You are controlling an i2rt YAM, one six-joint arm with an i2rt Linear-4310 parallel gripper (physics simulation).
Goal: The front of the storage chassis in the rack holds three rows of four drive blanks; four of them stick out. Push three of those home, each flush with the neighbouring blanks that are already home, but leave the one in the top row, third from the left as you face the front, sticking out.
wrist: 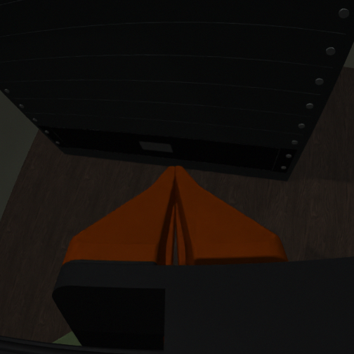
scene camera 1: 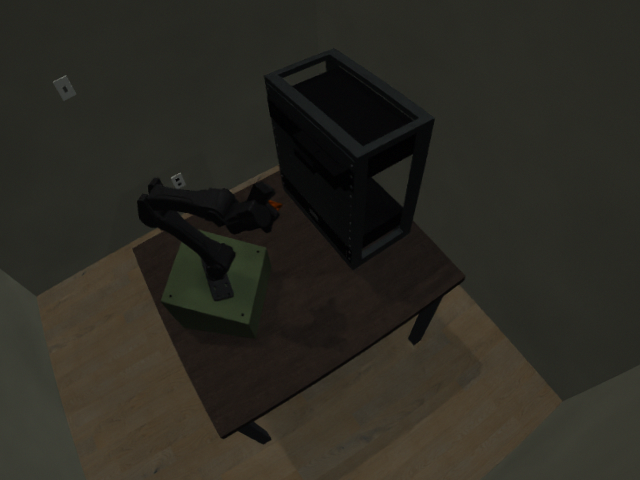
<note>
In view: my gripper (wrist: 174, 177) and a rack (scene camera 1: 332, 133).
The rack is seen too in the wrist view (wrist: 241, 94).
</note>
